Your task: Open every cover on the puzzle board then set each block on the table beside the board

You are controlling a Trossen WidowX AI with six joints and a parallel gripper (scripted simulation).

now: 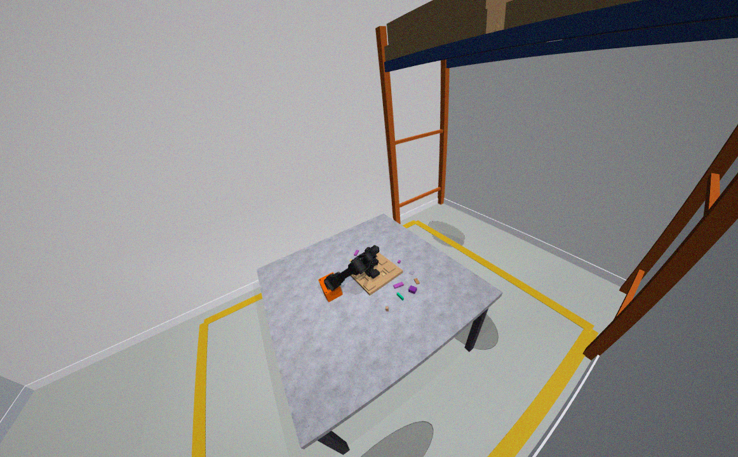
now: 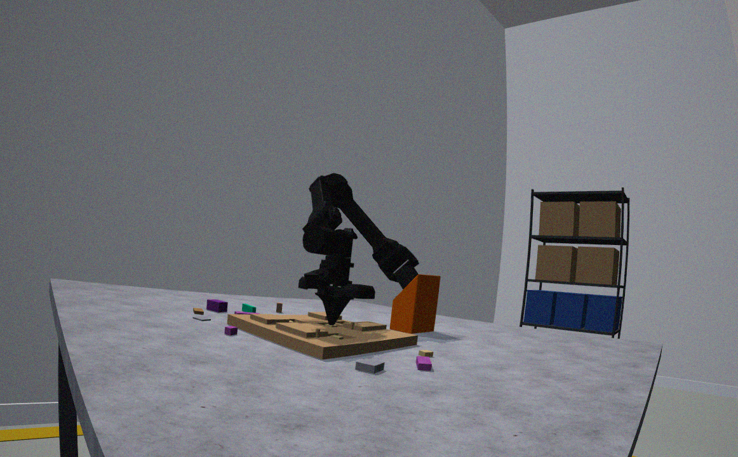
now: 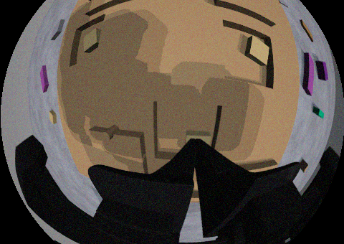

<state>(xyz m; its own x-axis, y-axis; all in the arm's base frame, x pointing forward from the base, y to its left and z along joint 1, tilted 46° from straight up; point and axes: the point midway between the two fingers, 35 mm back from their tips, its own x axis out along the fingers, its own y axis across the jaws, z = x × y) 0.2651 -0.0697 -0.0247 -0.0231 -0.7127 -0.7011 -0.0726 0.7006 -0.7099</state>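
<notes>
The tan puzzle board lies 5 cm ahead of my gripper tip and 1 cm to the left of it.
</notes>
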